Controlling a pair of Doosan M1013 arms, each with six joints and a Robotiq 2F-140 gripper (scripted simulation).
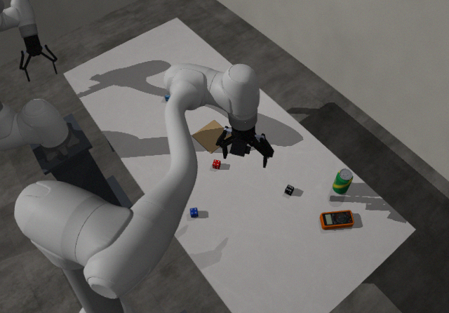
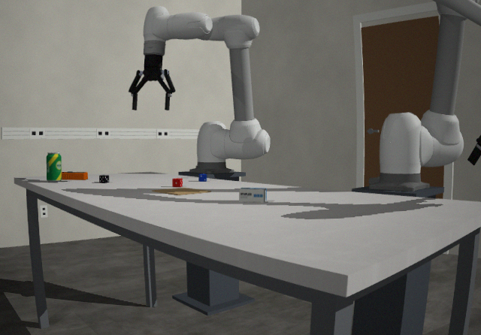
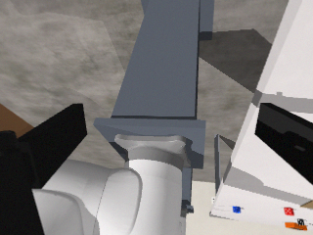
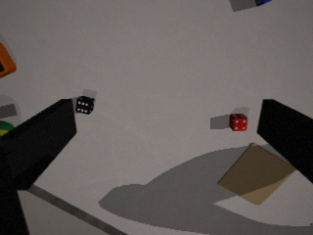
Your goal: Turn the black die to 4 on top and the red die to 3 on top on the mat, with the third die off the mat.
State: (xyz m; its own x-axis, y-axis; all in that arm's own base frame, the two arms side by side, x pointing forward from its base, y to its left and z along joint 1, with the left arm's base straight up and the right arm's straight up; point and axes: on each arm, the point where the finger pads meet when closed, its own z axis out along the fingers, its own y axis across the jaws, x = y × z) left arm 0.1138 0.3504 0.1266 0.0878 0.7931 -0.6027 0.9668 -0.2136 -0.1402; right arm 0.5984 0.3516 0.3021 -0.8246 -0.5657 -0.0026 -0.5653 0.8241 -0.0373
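Note:
The blue die lies 290 mm below my right hand, 220 mm behind it and 60 mm to the left of it. Round my right hand: black die (290 mm below, 170 mm ahead, 90 mm to the right); red die (290 mm below, 200 mm to the left, 10 mm behind); tan mat (350 mm to the left, 300 mm below, 70 mm ahead).

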